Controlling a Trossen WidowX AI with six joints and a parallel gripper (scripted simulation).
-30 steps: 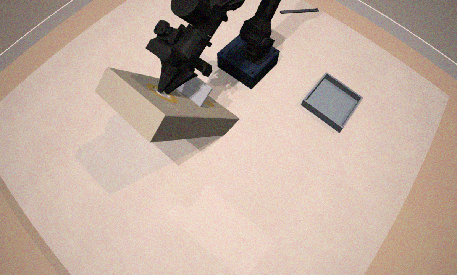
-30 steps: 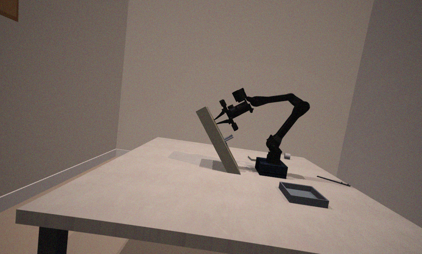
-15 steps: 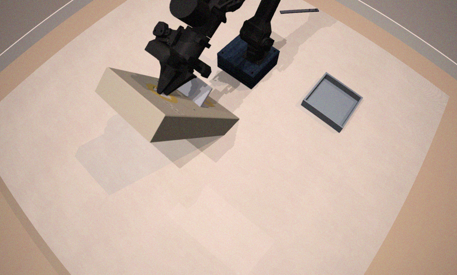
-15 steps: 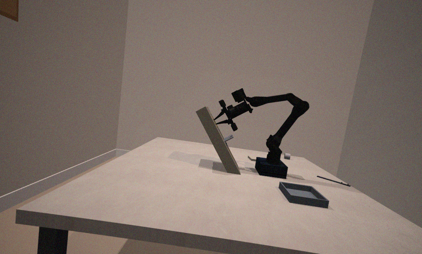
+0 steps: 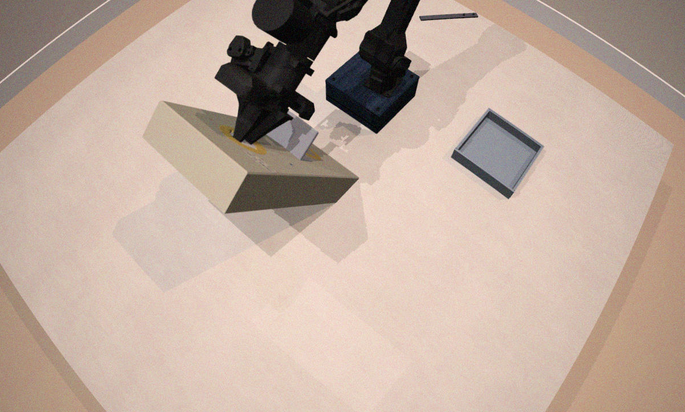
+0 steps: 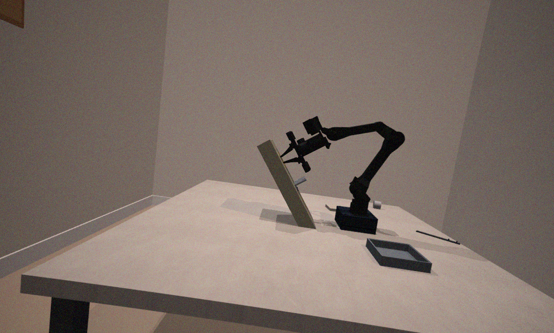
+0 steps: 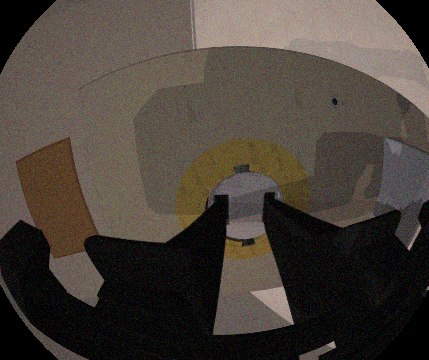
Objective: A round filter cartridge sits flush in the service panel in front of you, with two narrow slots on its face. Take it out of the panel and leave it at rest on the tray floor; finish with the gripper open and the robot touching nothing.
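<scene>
The filter cartridge is 1 cm ahead of my gripper tip and 1 cm below it. The rest, counted from my gripper tip: tray 38 cm behind, 34 cm to the left, 24 cm below; then service panel 4 cm behind, 1 cm to the left, 8 cm below.
</scene>
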